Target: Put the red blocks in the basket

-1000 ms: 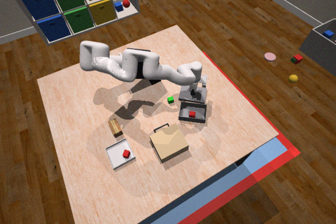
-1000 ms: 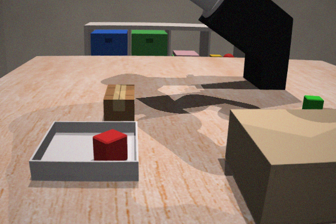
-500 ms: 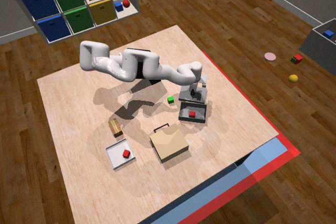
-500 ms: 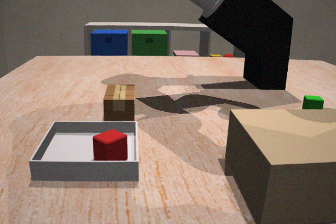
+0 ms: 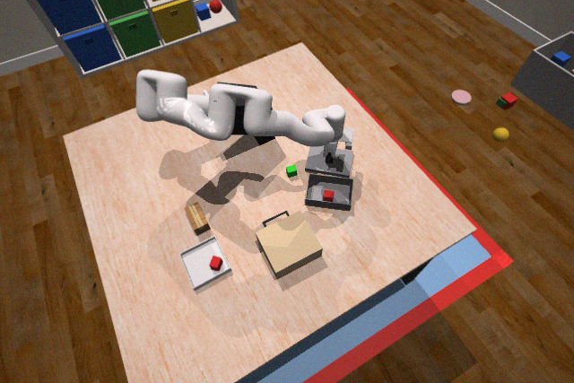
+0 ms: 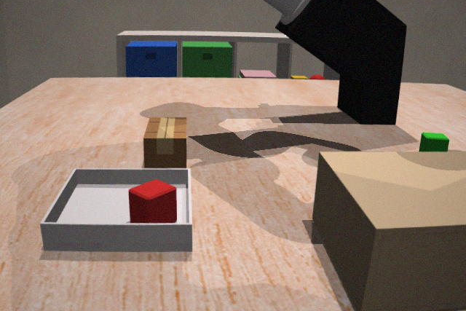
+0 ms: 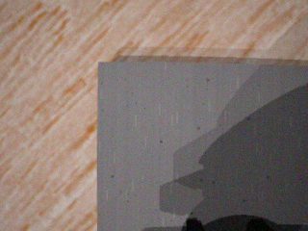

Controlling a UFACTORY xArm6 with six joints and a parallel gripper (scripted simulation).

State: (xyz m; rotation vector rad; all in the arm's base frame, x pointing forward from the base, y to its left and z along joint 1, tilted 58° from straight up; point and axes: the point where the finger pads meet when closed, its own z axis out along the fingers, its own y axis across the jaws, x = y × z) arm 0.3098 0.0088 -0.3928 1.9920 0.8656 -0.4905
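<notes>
The grey lid lies 30 mm below my hand. The rest, counted from my hand: drawer (350 mm to the right, 230 mm ahead); light wooden cabinet (350 mm to the right, 240 mm ahead); metal box (140 mm ahead, 90 mm to the right, 20 mm below).
</notes>
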